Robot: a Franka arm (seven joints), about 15 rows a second.
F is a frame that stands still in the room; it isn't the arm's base.
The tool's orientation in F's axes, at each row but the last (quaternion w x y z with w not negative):
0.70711 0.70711 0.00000 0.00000
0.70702 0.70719 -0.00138 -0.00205
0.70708 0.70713 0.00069 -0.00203
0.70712 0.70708 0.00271 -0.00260
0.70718 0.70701 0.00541 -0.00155
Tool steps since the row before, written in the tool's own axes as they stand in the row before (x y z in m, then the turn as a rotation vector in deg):
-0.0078 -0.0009 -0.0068 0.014 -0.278 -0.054
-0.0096 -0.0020 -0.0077 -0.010 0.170 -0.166
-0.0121 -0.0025 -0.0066 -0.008 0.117 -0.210
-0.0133 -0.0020 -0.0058 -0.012 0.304 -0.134
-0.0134 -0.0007 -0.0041 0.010 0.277 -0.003
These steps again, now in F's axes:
-0.0078 0.0068 -0.0009 0.014 0.054 -0.278
-0.0096 0.0077 -0.0020 -0.009 0.166 0.170
-0.0121 0.0066 -0.0025 -0.007 0.210 0.117
-0.0133 0.0058 -0.0019 -0.010 0.134 0.304
-0.0134 0.0040 -0.0006 0.013 0.003 0.277

